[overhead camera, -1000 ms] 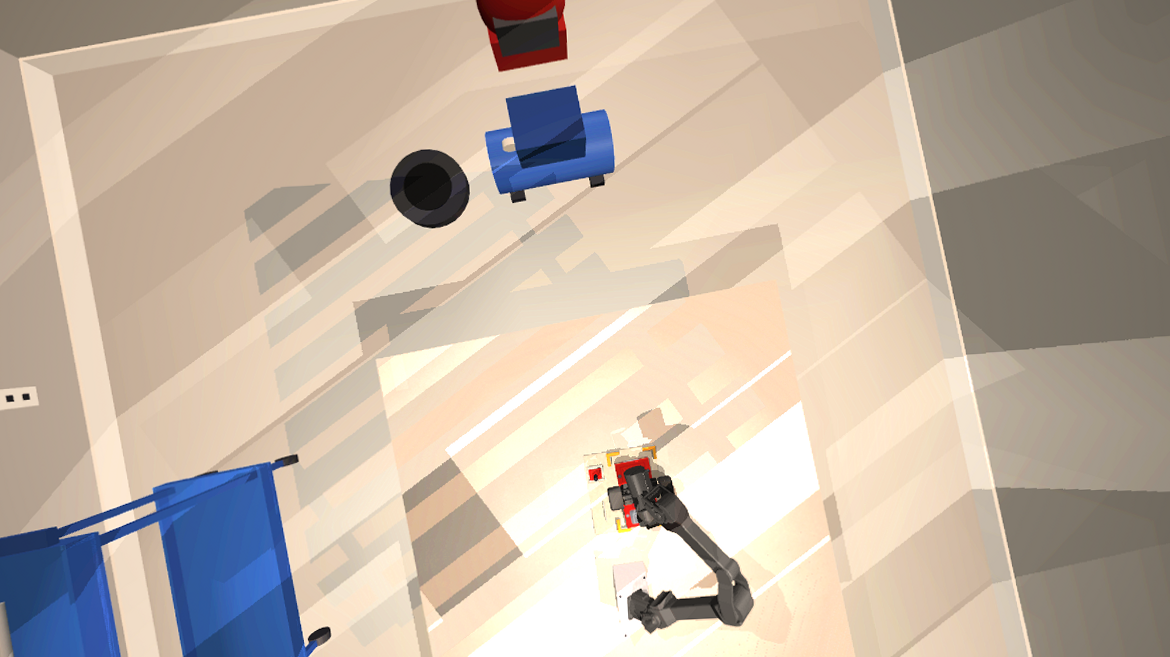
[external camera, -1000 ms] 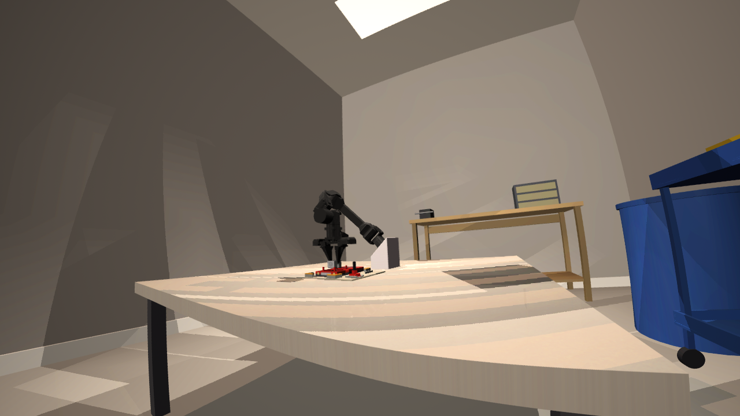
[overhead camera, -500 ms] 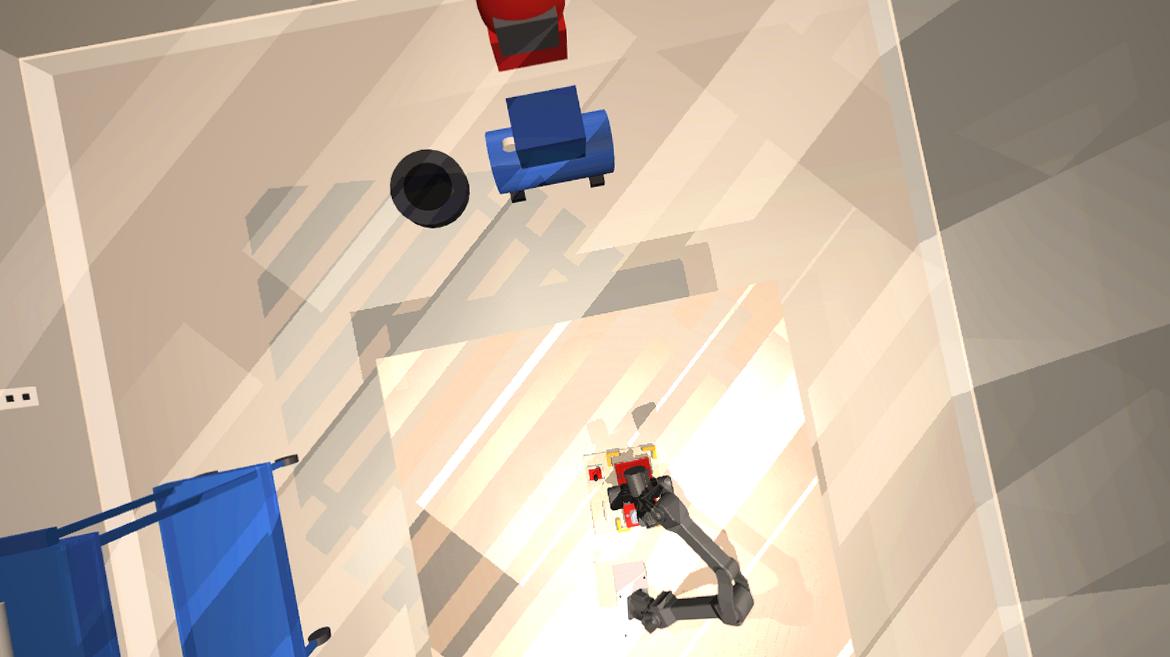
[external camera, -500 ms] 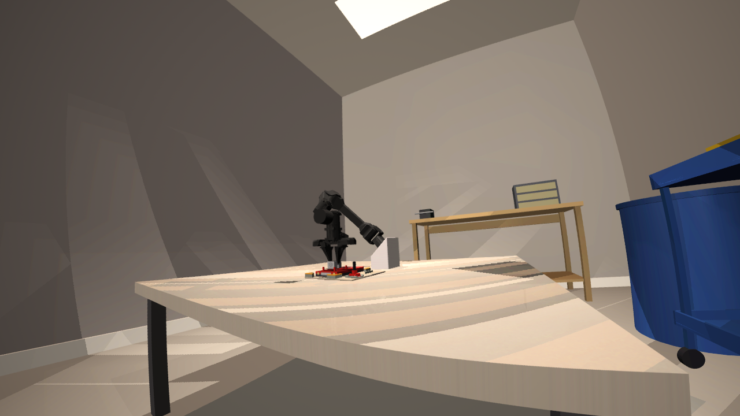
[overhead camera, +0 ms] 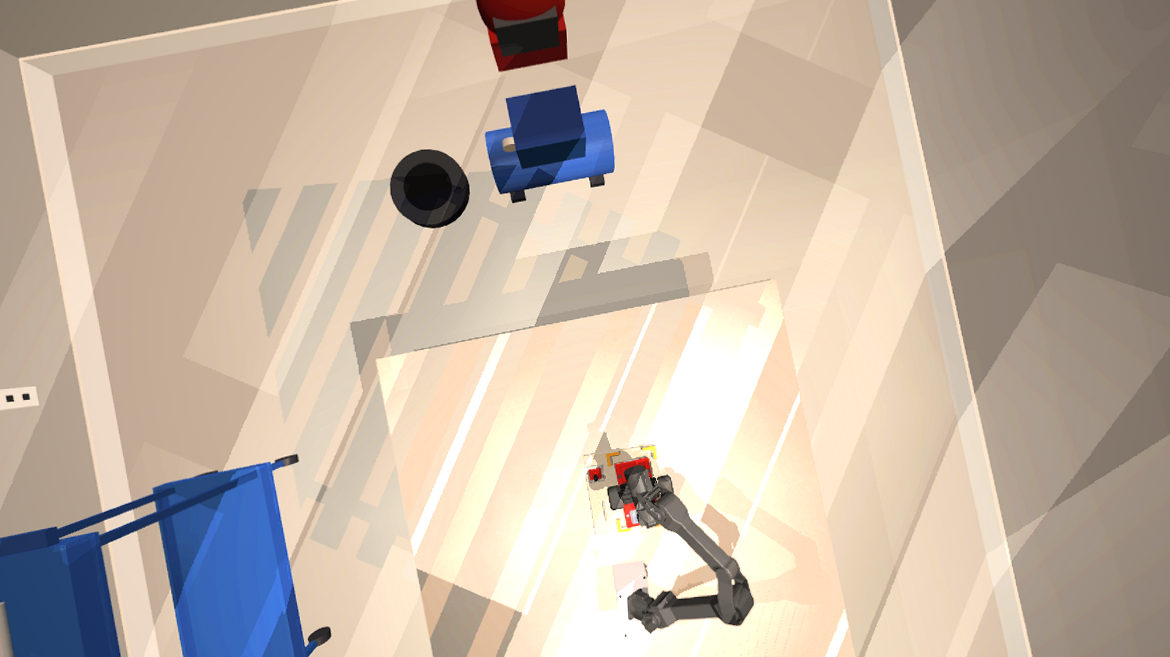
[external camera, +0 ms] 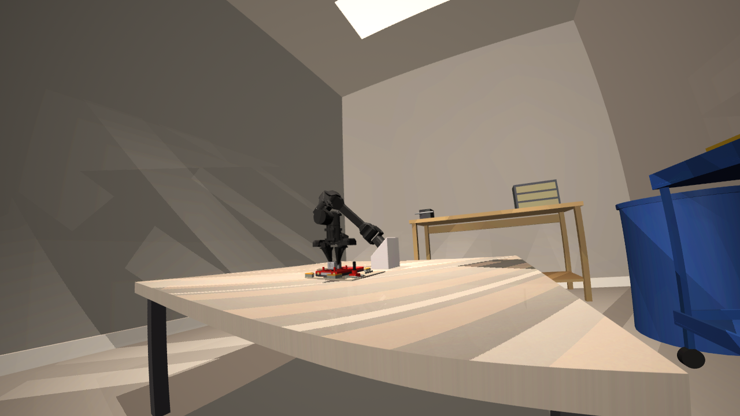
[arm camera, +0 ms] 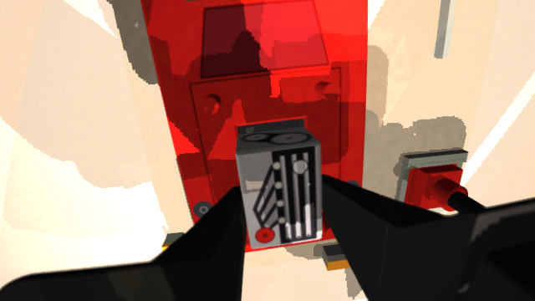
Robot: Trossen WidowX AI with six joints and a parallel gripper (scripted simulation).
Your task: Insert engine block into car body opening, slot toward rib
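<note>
Now: gripper tip 10 mm above the engine block.
</note>
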